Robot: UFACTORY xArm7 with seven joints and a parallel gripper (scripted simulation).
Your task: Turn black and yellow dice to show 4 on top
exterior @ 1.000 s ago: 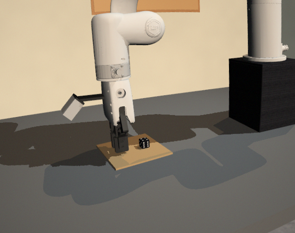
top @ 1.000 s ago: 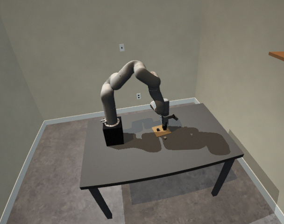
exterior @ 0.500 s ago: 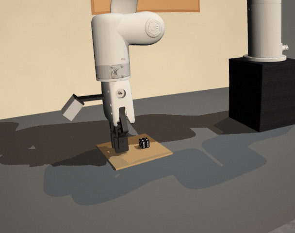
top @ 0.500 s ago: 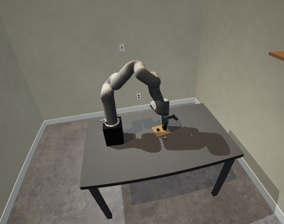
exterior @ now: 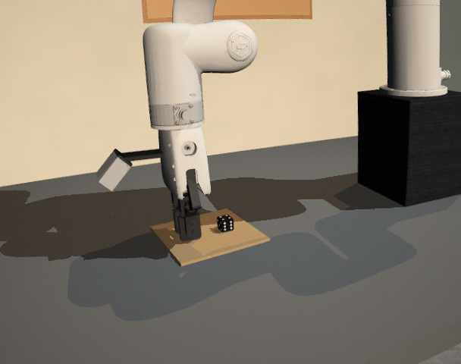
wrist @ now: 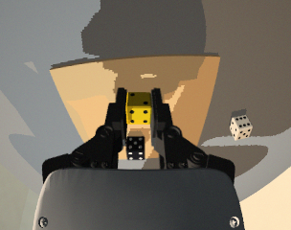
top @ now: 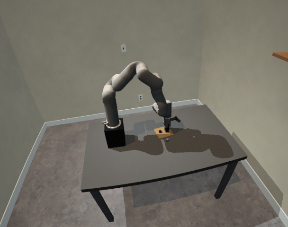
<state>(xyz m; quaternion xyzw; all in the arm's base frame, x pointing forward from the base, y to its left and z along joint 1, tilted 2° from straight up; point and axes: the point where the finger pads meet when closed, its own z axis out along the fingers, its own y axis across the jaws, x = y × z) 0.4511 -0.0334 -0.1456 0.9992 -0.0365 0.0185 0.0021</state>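
Now: the yellow die 10 mm below my hand. Also, from my hand: tan mat: 30 mm behind, 20 mm below; black die: 60 mm behind, 10 mm to the left, 10 mm below; white die: 40 mm behind, 120 mm to the right, 20 mm below.
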